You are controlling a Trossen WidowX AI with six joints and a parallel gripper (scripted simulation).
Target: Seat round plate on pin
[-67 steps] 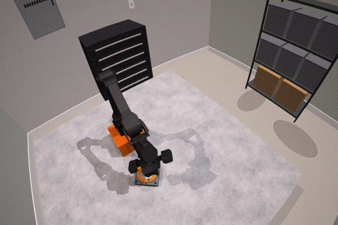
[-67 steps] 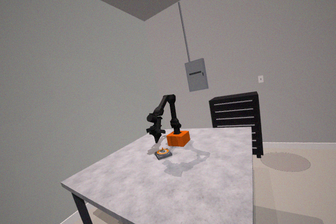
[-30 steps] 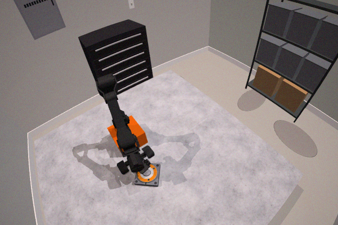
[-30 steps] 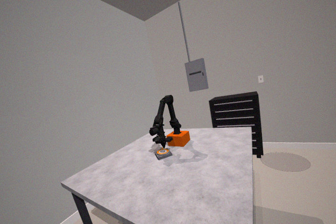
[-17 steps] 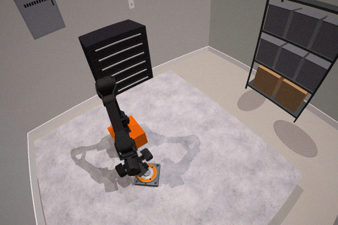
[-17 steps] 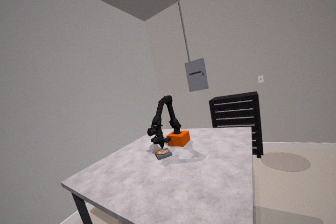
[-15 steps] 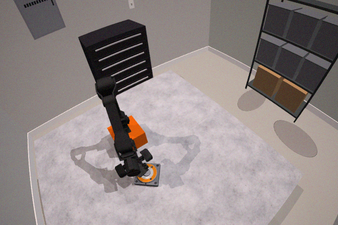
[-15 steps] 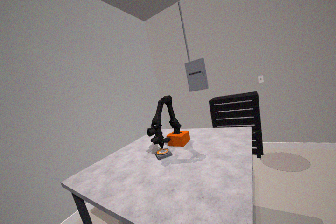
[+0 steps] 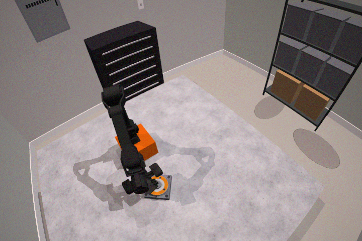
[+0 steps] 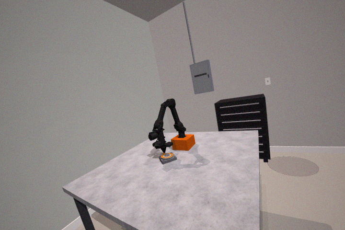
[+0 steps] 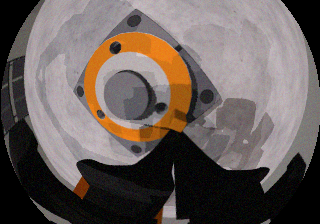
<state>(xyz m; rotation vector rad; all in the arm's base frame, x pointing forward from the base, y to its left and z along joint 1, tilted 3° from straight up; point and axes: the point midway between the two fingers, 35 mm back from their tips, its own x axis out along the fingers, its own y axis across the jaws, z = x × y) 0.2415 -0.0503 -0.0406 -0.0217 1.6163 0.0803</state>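
Now: the square base 20 mm ahead of my gripper tip, 50 mm to the left of it and 20 mm below it.
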